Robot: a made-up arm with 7 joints. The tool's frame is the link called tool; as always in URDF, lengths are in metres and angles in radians. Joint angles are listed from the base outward.
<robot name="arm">
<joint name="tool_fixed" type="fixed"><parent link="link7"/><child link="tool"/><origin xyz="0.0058 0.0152 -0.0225" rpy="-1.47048 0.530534 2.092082"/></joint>
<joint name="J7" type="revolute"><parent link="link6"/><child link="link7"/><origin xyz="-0.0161 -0.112 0.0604" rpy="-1.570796 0 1.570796"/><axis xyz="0 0 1"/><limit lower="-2.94" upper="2.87"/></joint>
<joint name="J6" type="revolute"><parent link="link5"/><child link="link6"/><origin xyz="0.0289 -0.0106 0.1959" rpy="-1.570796 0 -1.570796"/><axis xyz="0 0 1"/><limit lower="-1.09" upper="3.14"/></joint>
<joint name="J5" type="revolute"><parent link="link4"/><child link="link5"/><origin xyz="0.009 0.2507 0.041" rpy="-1.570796 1.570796 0"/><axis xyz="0 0 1"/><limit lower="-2.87" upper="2.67"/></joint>
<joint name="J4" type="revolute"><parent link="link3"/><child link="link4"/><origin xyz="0.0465 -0.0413 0.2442" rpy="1.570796 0 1.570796"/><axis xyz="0 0 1"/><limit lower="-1.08" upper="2.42"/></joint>
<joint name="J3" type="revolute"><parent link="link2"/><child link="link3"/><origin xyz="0.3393 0.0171 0.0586" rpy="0 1.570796 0"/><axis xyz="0 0 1"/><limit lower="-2.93" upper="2.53"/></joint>
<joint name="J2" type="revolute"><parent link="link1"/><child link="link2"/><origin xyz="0.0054 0.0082 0.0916" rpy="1.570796 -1.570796 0"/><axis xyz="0 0 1"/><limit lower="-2.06" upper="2.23"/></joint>
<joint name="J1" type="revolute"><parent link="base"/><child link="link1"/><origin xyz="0.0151 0.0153 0.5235" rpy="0 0 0"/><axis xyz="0 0 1"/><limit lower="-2.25" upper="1.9"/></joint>
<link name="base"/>
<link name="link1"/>
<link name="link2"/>
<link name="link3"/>
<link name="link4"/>
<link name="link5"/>
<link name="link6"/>
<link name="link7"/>
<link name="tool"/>
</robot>
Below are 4 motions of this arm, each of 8 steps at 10 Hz.
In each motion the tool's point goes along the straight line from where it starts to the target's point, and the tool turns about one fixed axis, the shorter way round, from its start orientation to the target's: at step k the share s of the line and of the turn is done. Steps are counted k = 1, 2, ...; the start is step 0. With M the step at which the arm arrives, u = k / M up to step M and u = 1 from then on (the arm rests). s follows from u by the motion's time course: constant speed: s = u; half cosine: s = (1 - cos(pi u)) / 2; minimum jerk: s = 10 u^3 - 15 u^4 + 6 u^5.
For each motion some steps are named. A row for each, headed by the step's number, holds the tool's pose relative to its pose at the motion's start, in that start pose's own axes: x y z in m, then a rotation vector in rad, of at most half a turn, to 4 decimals.
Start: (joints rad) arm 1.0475 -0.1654 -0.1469 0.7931 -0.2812 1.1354 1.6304
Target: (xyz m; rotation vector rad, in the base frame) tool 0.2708 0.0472 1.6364 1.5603 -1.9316 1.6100
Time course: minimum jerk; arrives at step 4
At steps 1, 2, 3, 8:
1: 0.0253 0.0142 0.0179 -0.0410 0.0156 0.0106
2: 0.1222 0.0686 0.0865 -0.1982 0.0754 0.0511
3: 0.2191 0.1230 0.1551 -0.3555 0.1352 0.0916
8: 0.2444 0.1372 0.1730 -0.3965 0.1508 0.1021

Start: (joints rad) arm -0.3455 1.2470 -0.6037 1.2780 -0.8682 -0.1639 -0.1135
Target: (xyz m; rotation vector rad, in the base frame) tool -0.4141 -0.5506 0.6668 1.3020 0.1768 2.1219
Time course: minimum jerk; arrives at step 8
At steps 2, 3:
2: -0.0480 -0.0695 -0.0158 0.1536 0.0657 0.0919
3: -0.1277 -0.1847 -0.0420 0.4083 0.1747 0.2444

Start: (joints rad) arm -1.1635 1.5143 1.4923 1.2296 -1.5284 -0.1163 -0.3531
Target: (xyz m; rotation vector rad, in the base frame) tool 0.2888 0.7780 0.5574 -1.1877 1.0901 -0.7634
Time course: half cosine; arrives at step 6
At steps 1, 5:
1: 0.0154 -0.0081 -0.0038 -0.0037 0.0391 -0.0265
5: 0.2147 -0.1122 -0.0525 -0.0517 0.5441 -0.3686

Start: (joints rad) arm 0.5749 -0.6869 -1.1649 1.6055 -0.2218 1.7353 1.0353
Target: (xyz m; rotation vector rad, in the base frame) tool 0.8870 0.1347 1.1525 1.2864 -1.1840 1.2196
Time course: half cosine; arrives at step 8
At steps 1, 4, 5, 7, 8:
1: 0.0077 -0.0035 -0.0015 0.0079 -0.0343 -0.0019
4: 0.1009 -0.0456 -0.0193 0.1035 -0.4512 -0.0251
5: 0.1396 -0.0631 -0.0267 0.1431 -0.6239 -0.0347
7: 0.1942 -0.0878 -0.0371 0.1991 -0.8681 -0.0482
8: 0.2019 -0.0912 -0.0386 0.2070 -0.9024 -0.0501

